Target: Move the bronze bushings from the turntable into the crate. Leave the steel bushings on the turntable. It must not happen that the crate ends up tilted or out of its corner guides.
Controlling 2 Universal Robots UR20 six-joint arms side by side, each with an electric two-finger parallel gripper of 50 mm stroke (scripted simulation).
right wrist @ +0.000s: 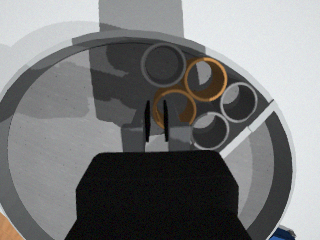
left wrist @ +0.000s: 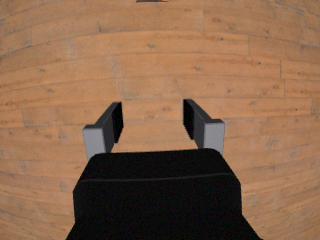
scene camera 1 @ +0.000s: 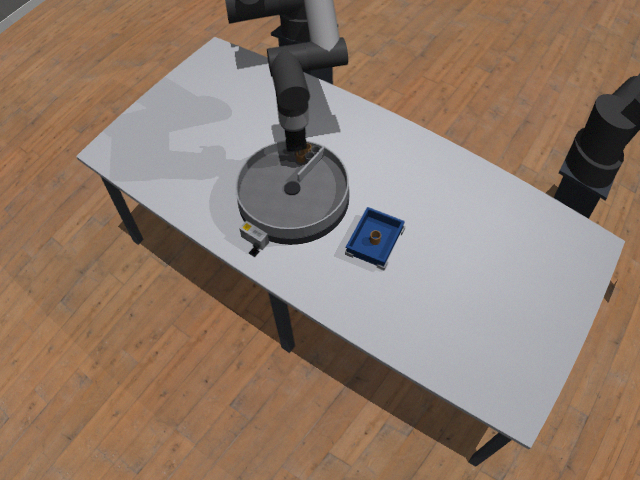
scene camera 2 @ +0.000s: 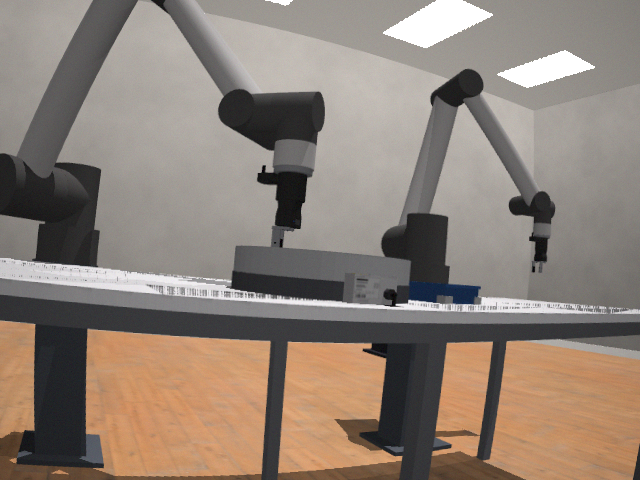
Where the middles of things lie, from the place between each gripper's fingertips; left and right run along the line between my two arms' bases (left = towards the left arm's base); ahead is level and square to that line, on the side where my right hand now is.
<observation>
The blue crate (scene camera 1: pixel 359 245) lies 43 cm to the left of my right hand, 11 cm ahead of it and 9 cm below it.
</observation>
